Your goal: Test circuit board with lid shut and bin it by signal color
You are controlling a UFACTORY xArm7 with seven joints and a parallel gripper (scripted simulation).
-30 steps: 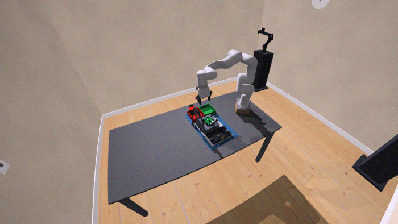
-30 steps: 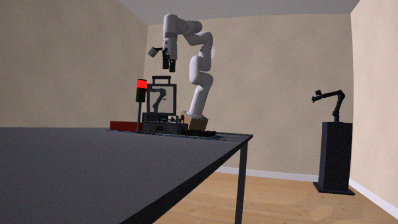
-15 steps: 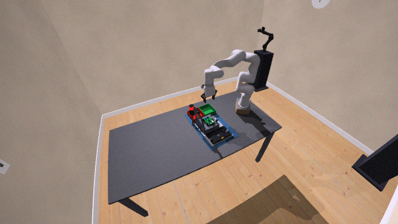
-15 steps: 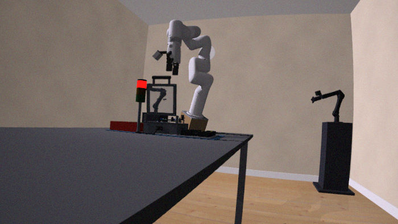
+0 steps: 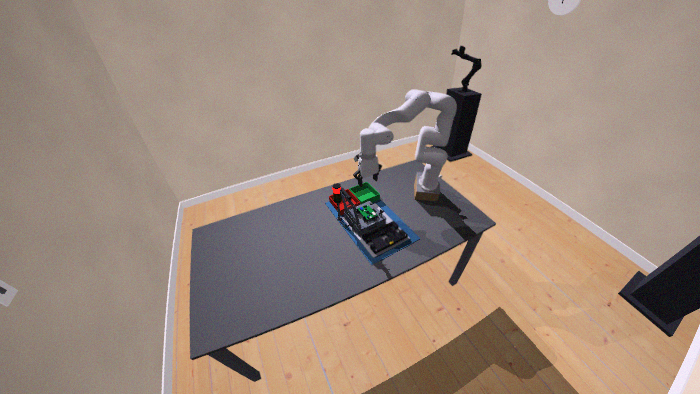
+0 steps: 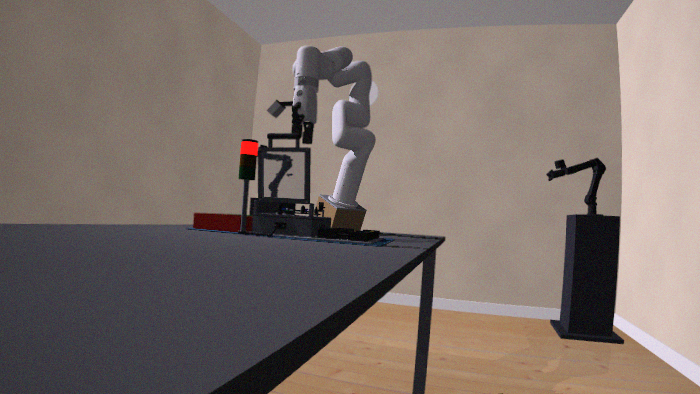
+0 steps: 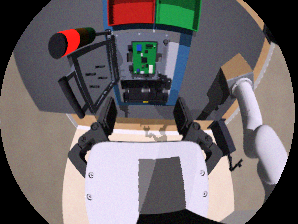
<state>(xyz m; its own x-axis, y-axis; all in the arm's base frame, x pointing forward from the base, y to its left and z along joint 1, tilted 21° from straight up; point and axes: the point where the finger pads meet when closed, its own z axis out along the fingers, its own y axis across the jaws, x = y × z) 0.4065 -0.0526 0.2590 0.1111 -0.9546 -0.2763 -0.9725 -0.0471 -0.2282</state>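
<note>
The green circuit board lies 22 cm below my hand. The rest, counted from my hand: red bin: 28 cm below, 19 cm to the right, 7 cm ahead; then tester plate: 22 cm below, 1 cm to the left, 1 cm ahead; then clear lid: 12 cm ahead, 11 cm below, 1 cm to the left.
</note>
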